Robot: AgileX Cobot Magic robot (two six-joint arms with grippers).
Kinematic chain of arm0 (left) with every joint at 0, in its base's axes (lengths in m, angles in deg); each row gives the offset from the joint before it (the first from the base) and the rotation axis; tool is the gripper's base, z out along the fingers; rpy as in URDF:
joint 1: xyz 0 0 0.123 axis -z
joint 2: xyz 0 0 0 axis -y
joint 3: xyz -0.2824 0 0.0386 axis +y
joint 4: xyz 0.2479 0 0.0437 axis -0.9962 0 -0.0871
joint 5: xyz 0 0 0 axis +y
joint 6: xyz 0.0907 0 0.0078 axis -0.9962 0 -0.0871
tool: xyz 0 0 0 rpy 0 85 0
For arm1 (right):
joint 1: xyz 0 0 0.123 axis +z
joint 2: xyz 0 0 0 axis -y
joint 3: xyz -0.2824 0 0.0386 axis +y
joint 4: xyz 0.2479 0 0.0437 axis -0.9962 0 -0.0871
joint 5: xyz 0 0 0 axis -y
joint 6: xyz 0.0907 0 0.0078 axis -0.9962 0 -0.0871
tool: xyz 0 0 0 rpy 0 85 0
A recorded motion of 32 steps. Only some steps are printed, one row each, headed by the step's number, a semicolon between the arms.
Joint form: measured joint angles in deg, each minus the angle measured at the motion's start. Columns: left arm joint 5, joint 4, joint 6, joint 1, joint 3, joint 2; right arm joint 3, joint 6, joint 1, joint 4, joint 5, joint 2.
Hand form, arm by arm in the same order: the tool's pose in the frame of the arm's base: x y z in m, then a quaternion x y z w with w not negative. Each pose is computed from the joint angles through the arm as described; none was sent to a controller.
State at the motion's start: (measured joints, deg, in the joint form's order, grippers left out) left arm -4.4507 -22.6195 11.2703 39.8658 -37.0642 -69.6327; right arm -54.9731 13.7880 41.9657 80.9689 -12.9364 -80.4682
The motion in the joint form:
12: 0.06 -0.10 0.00 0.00 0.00 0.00; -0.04 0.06 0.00 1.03 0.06 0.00
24: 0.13 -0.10 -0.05 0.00 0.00 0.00; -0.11 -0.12 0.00 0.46 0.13 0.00
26: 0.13 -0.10 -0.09 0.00 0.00 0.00; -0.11 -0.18 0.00 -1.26 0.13 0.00
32: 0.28 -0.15 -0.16 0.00 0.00 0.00; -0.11 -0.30 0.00 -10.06 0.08 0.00
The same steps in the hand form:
12: 0.1931 -0.1647 0.2681 0.36902 0.75050 -0.14680 0.52823; 0.2485 0.1963 0.3071 -0.74709 0.35604 -0.33224 0.45245
24: 0.1931 -0.1646 0.2680 0.36937 0.75067 -0.14626 0.52788; 0.2485 0.1965 0.3073 -0.74516 0.36068 -0.32855 0.45466
26: 0.1931 -0.1646 0.2680 0.36963 0.75055 -0.14608 0.52794; 0.2483 0.1964 0.3068 -0.74132 0.37264 -0.31986 0.45746
32: 0.1930 -0.1645 0.2678 0.37049 0.75087 -0.14488 0.52720; 0.2470 0.1962 0.3039 -0.71958 0.43143 -0.27534 0.46931

